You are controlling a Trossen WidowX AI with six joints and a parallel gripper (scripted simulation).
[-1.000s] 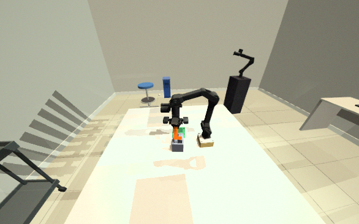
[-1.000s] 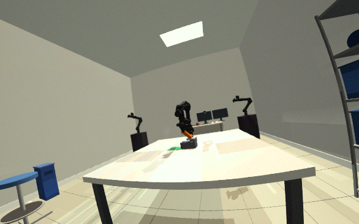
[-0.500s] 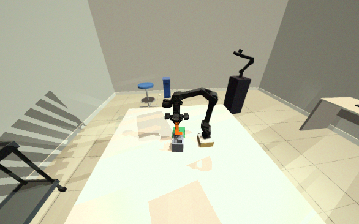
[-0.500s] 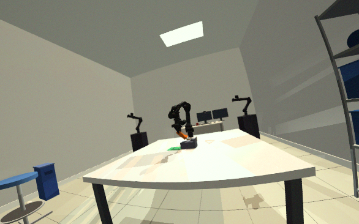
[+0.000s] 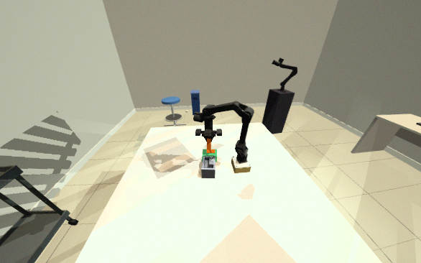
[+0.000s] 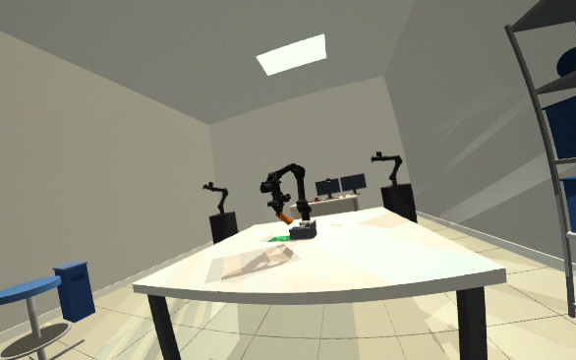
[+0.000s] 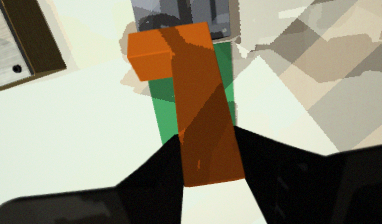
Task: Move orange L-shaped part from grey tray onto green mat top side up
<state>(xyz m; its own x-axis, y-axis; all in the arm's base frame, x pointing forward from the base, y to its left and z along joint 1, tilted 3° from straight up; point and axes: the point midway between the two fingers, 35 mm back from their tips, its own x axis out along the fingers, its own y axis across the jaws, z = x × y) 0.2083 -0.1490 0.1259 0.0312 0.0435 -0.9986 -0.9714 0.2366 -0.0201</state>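
Right now the green mat is 17 cm below my gripper tip, 2 cm to the right of it and 1 cm behind it. Round my gripper tip: orange L-shaped part 3 cm to the left, 3 cm below, 1 cm behind.
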